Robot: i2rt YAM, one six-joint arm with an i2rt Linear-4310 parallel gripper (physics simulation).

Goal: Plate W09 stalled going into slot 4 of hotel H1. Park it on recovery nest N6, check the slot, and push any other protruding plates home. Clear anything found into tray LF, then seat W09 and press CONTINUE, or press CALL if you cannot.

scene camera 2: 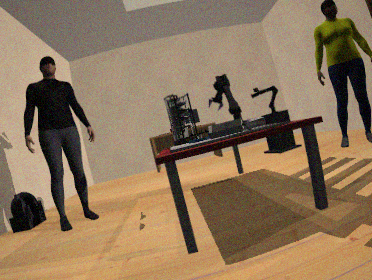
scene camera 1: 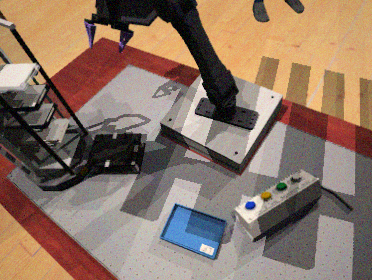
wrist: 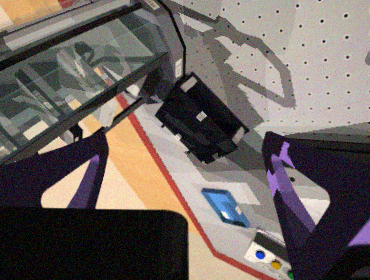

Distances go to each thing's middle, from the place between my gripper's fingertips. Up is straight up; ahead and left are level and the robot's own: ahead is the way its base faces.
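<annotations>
Plate rack (scene camera 1: pixel 52 167): 1 cm below my hand, 9 cm to the right of it, 31 cm ahead of it. Blue tray (scene camera 1: pixel 196 231): a good way below my hand, far to the left of it, far ahead of it.
</annotations>
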